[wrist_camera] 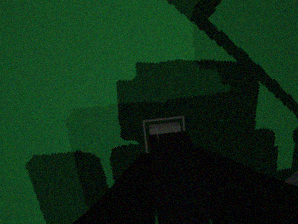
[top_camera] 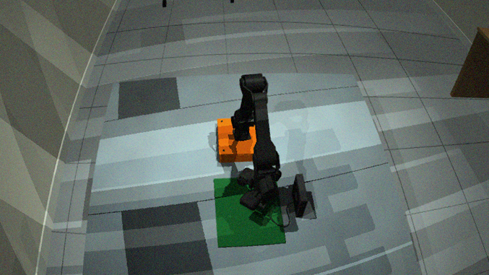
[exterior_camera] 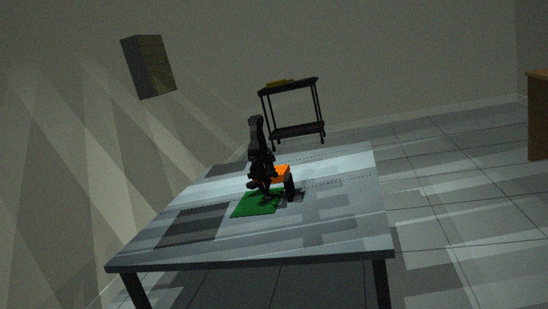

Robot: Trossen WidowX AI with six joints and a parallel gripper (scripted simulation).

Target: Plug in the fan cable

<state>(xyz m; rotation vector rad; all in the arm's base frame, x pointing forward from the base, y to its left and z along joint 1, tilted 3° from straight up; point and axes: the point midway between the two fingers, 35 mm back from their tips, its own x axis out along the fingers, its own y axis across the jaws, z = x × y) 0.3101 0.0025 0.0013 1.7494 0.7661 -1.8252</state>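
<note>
The green board is 50 mm to the right of my gripper tip, 40 mm below it and 20 mm ahead of it. From my gripper tip the other things lie so: black plug: 10 mm to the left, 10 mm ahead, 10 mm above; black fan: 130 mm to the left, 30 mm ahead, 30 mm above.
</note>
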